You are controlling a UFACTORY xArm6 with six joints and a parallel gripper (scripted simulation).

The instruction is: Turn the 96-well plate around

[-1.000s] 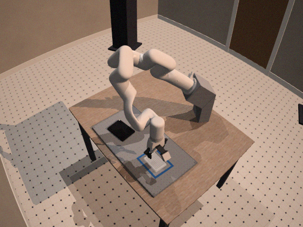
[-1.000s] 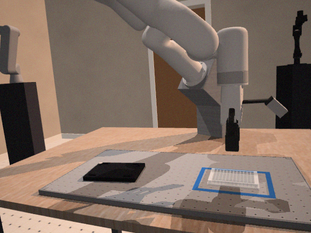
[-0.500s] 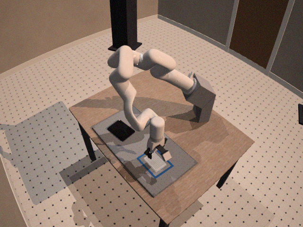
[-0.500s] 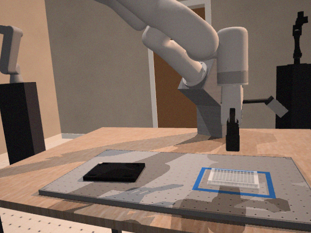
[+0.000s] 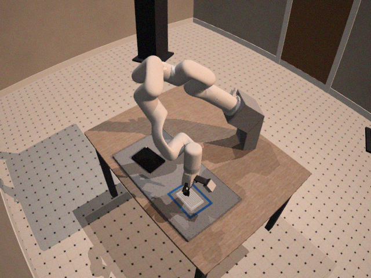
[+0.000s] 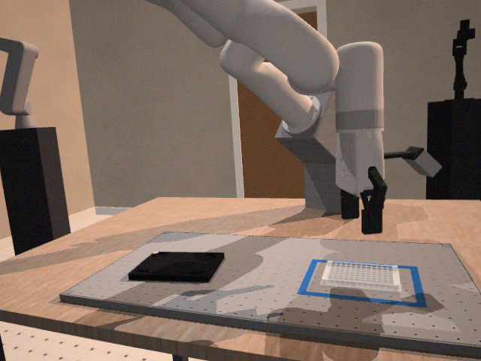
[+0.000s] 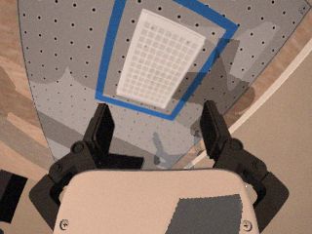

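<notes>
Now: the 96-well plate 100 mm below my hand. Also, from my hand: black plate nest N1: 330 mm to the right, 120 mm behind, 100 mm below.
</notes>
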